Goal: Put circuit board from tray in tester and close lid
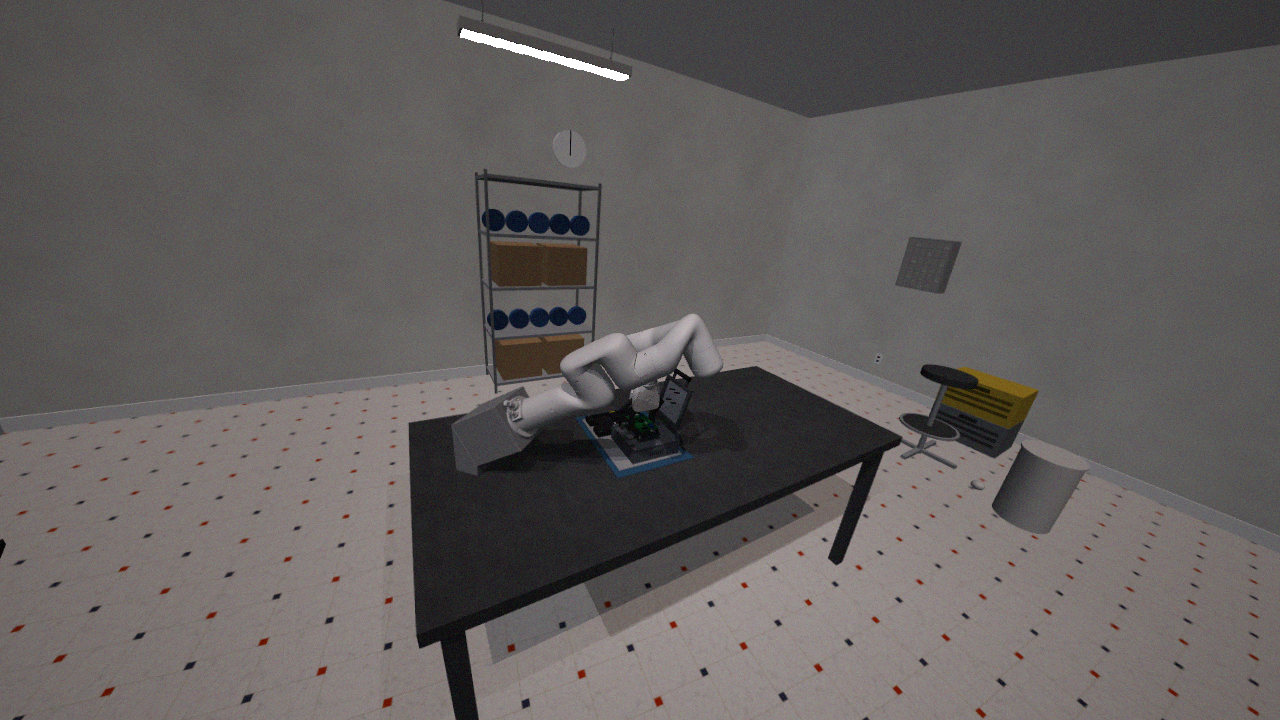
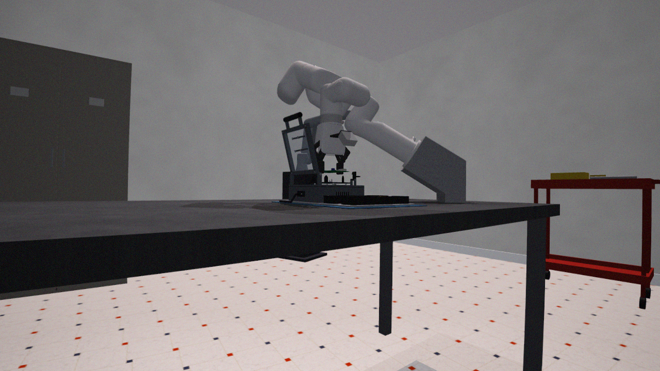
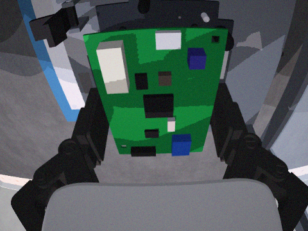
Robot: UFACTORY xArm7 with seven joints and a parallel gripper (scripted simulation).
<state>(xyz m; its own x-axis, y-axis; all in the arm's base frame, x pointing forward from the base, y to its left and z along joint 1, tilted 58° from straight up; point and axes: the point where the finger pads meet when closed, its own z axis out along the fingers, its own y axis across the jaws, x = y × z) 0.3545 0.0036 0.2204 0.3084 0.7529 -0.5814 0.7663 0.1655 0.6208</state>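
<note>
Right now the tester is 4 cm ahead of my hand and 2 cm to the left of it. Round my hand: circuit board (right at my hand); lid (12 cm ahead, 7 cm above, 5 cm to the right); latch hook (8 cm to the left, 3 cm behind, 2 cm below).
</note>
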